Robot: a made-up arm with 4 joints.
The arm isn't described. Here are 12 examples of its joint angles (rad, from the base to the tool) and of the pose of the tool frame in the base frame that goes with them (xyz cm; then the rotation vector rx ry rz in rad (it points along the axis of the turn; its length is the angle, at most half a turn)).
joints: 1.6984 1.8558 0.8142 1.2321
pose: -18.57 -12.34 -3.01 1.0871 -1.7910 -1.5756
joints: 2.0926 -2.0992 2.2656 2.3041
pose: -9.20 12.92 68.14 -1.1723 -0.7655 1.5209
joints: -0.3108 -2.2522 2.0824 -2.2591
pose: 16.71 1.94 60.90 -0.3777 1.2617 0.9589
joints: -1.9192 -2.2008 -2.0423 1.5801
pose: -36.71 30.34 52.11 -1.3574 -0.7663 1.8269
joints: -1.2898 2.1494 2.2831 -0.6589
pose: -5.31 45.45 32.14 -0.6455 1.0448 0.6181
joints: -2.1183 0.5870 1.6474 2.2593
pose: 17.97 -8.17 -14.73 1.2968 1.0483 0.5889
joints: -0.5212 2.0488 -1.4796 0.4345
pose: -34.80 -27.75 3.99 1.5511 1.0301 -1.5274
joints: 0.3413 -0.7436 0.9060 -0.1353
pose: -5.99 17.67 40.14 -0.6723 -0.8715 -0.1517
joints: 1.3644 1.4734 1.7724 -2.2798
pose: -24.42 -36.94 6.74 -0.6107 -1.5025 0.5905
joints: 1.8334 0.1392 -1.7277 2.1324
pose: 38.10 29.95 25.17 -2.1030 0.1898 -1.7087
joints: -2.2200 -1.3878 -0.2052 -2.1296
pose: 21.62 24.27 41.91 -0.1274 1.6316 1.7019
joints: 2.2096 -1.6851 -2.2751 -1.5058
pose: 31.48 32.34 37.12 0.3998 2.0611 2.2590
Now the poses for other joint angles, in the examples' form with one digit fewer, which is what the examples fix.
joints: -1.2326 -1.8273 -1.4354 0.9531
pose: -44.9 5.1 47.0 -0.824 -1.508 1.079
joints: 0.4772 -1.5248 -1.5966 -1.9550
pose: 4.0 -45.9 36.8 1.404 0.707 0.057
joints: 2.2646 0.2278 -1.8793 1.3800
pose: 23.3 41.2 12.1 -2.111 -1.225 -1.791
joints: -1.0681 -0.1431 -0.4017 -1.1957
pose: -9.9 -4.9 51.7 0.507 -0.143 -2.194
